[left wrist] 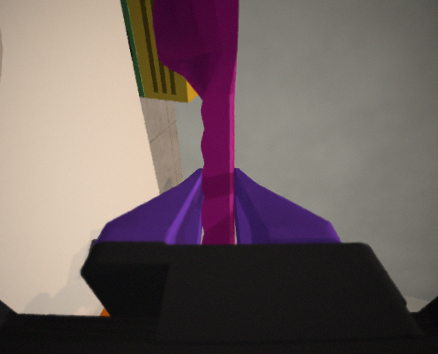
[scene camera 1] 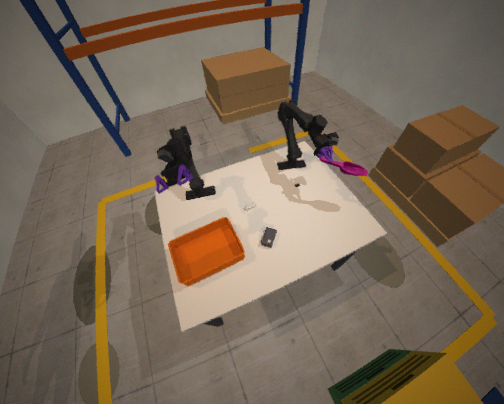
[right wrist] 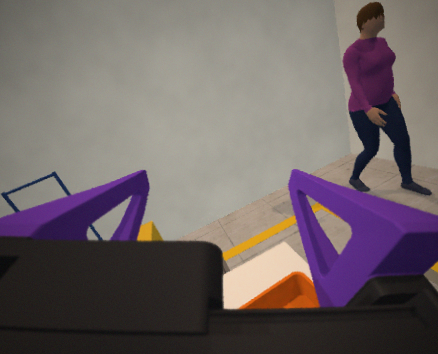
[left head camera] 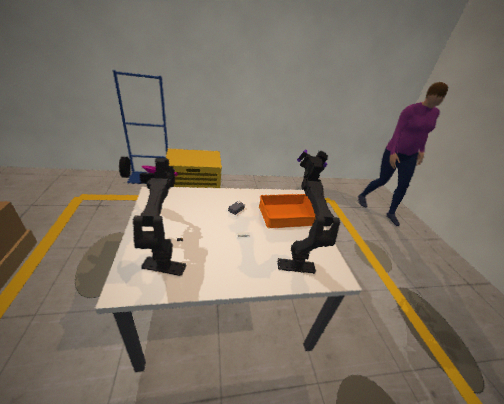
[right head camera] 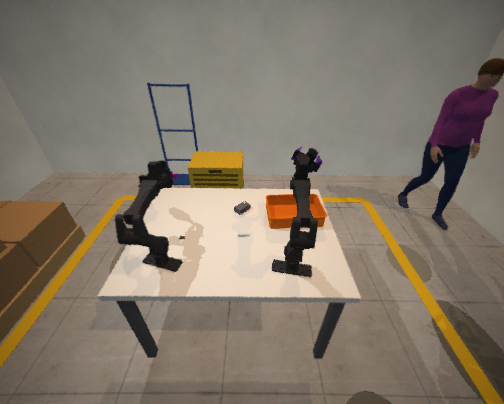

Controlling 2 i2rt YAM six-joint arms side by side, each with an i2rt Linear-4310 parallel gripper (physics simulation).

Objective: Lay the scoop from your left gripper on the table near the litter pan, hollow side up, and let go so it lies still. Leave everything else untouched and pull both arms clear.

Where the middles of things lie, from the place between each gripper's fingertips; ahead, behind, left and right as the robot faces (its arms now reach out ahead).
Scene:
My left hand is 60 mm to the right of the magenta scoop (left wrist: pixel 203 48), 40 mm short of it and 20 mm above it. From my left hand the other things lie so: orange litter pan (scene camera 1: pixel 211 248): 720 mm to the right, 290 mm below, 90 mm ahead.
Now: the orange litter pan 44 cm below my right hand, 8 cm ahead of it and 2 cm to the left of it. From my right hand the other things lie so: magenta scoop 81 cm to the left, 18 cm below, 3 cm ahead.

